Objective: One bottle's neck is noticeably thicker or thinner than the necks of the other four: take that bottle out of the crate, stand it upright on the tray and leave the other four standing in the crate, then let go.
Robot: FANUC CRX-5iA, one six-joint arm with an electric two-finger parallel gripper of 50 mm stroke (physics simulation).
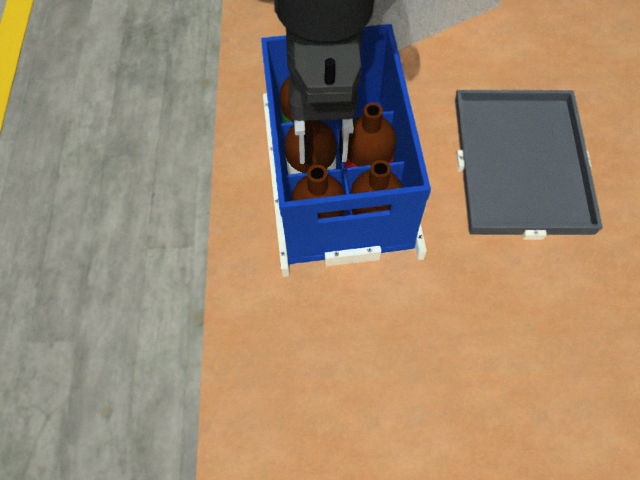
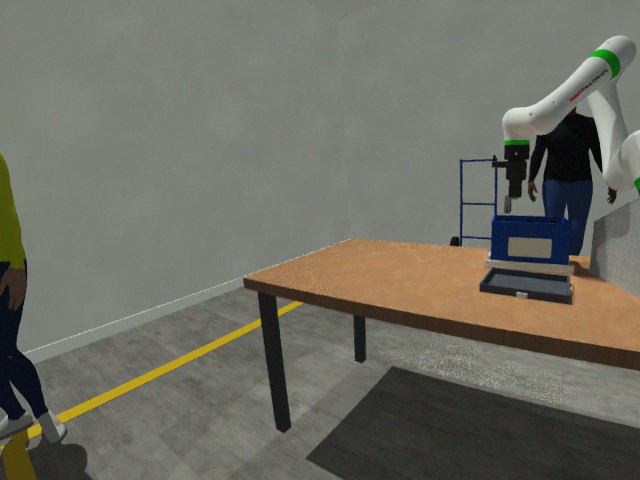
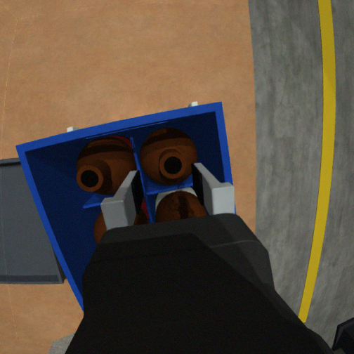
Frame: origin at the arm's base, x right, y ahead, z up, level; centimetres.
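Seen in the pictures: gripper, fingertip midpoint: [image 1: 322, 155] [image 2: 507, 212].
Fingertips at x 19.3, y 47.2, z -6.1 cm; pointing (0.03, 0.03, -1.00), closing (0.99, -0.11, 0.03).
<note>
A point is followed by its place in that frame.
The blue crate [image 1: 356, 235] {x 15.8, y 52.7, z -18.6 cm} [image 2: 560, 248] {x 6.2, y 28.8, z -16.8 cm} [image 3: 55, 135] holds brown bottles. The front left bottle [image 1: 317, 197] {x 20.5, y 49.1, z -12.8 cm} [image 3: 170, 140] and front right bottle [image 1: 377, 195] {x 13.5, y 52.7, z -8.0 cm} [image 3: 112, 162] stand upright. Behind them are the middle right bottle [image 1: 371, 144] {x 11.8, y 41.8, z -13.5 cm} with a red label and the middle left bottle [image 1: 320, 144] {x 18.7, y 40.7, z -13.3 cm} [image 3: 177, 210] with a white label, its neck hidden by my gripper. The back left bottle [image 1: 285, 98] {x 22.4, y 31.2, z -14.3 cm} is mostly covered. My gripper [image 1: 324, 160] {x 19.3, y 47.2, z -6.1 cm} [image 2: 507, 211] {x 19.3, y 47.2, z -6.1 cm} [image 3: 166, 179] is open and empty, fingers down, just above the crate's rim over the left column. The grey tray [image 1: 522, 160] {x -13.3, y 41.2, z -25.0 cm} [image 2: 527, 282] {x -9.7, y 40.6, z -25.0 cm} [image 3: 25, 225] is empty.
White stop blocks [image 1: 352, 256] {x 16.4, y 53.8, z -23.0 cm} edge the crate and tray on the wooden table [image 1: 413, 361] {x 10.8, y 69.5, z -25.5 cm} [image 2: 361, 273] {x -13.3, y 97.8, z -25.5 cm}. A grey block [image 2: 617, 248] {x -4.0, y 13.6, z -13.7 cm} stands at the right. A person in black [image 2: 568, 155] and a blue trolley [image 2: 460, 201] are behind the table; another person [image 2: 10, 217] is at far left.
</note>
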